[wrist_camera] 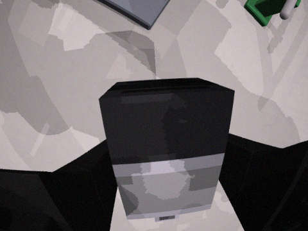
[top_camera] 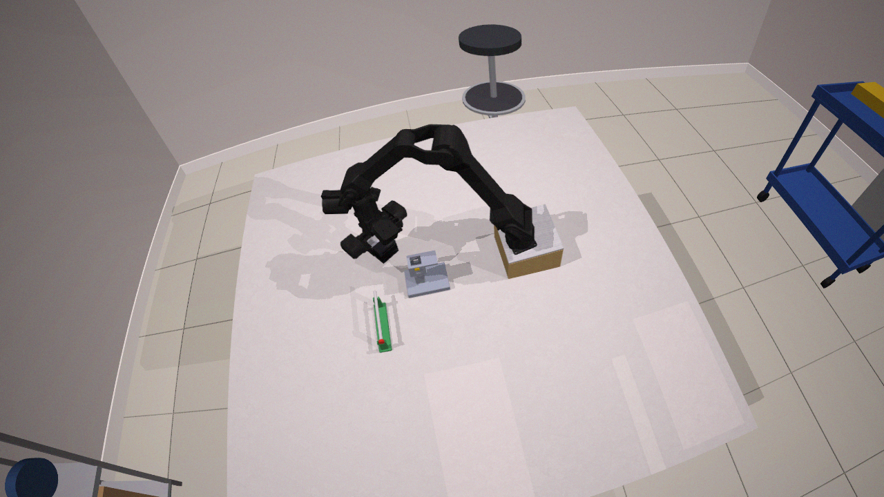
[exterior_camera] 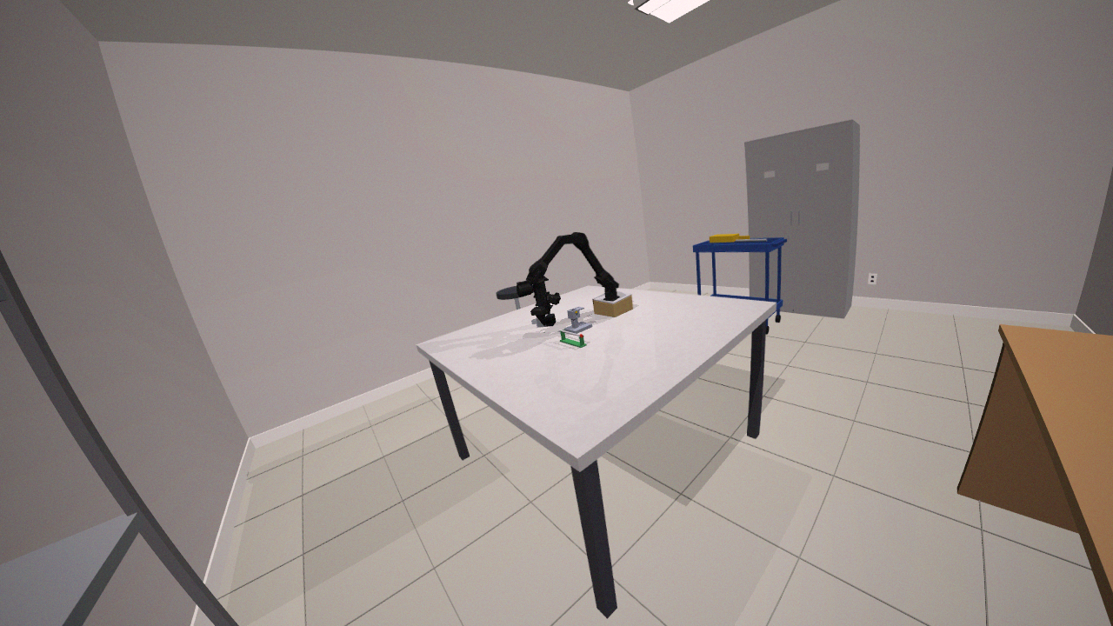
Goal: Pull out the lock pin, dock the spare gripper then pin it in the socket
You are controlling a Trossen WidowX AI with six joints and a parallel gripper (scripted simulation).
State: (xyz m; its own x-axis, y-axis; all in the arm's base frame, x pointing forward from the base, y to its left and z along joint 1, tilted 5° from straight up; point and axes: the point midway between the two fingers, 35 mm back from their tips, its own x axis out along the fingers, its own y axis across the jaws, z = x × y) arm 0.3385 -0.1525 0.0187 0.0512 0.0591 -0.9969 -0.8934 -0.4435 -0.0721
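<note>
Now: gripper tip 1 cm to the left of the spare gripper, 1 cm below it and 1 cm short of it. Also, from my gripper tip: green pin rest: 21 cm to the left, 6 cm ahead, 2 cm below; grey mount: 12 cm to the left, 8 cm behind.
</note>
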